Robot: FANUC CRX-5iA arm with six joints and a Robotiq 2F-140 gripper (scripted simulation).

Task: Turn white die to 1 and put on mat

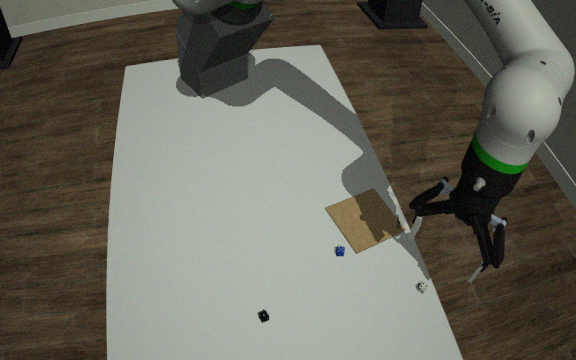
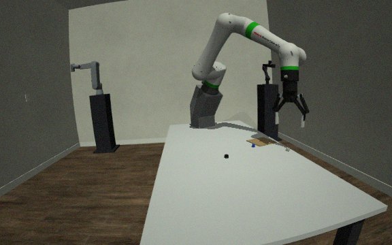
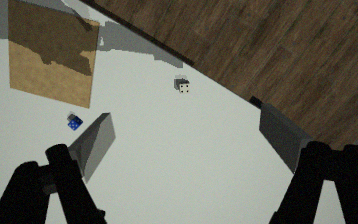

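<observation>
Now: the white die 140 mm below my hand. The rest, counted from my hand: blue die: 140 mm behind, 150 mm to the right, 140 mm below; then black die: 20 mm behind, 340 mm to the right, 140 mm below; then brown mat: 210 mm behind, 60 mm to the right, 150 mm below.
</observation>
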